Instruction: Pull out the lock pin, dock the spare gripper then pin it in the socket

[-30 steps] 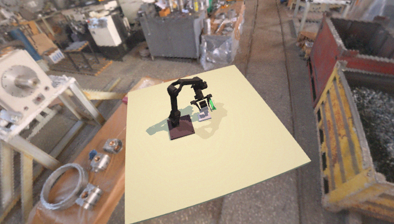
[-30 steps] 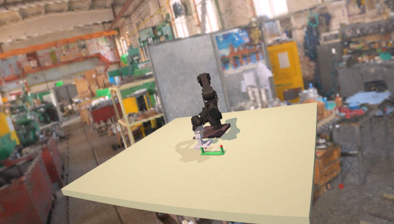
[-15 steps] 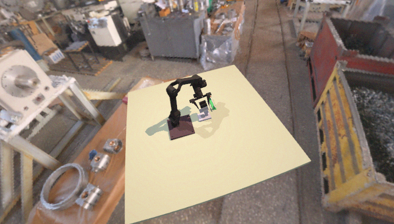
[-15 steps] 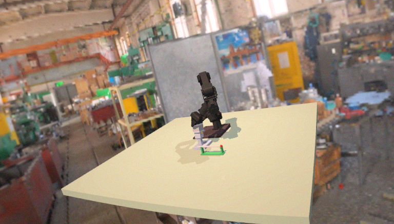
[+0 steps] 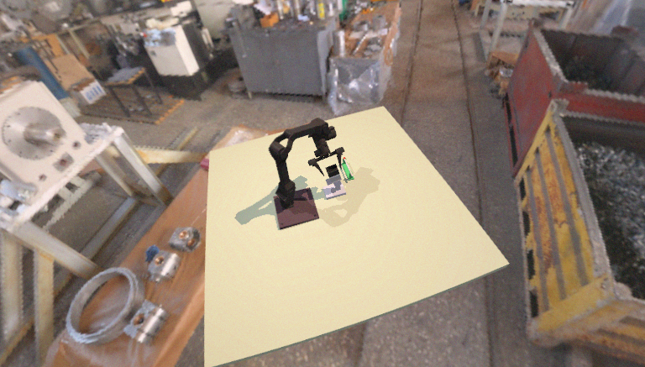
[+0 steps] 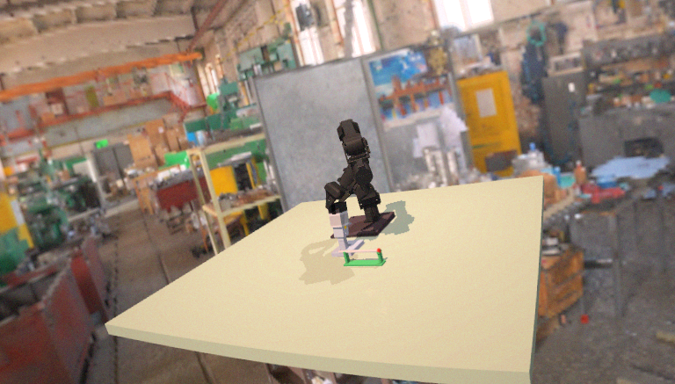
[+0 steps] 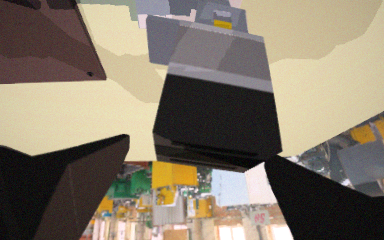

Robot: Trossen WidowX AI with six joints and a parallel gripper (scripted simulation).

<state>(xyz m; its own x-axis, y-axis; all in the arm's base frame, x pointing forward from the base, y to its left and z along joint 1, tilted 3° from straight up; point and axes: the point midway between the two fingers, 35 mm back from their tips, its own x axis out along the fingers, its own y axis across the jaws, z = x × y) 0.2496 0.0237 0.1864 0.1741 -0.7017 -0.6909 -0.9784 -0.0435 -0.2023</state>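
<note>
Now: gripper tip 1 cm short of the spare gripper, 2 cm to the right of it and 4 cm above it. The rest, counted from my gripper tip: green cradle 11 cm ahead, 14 cm to the left, 15 cm below; then mount 1 cm ahead, 2 cm to the left, 12 cm below.
</note>
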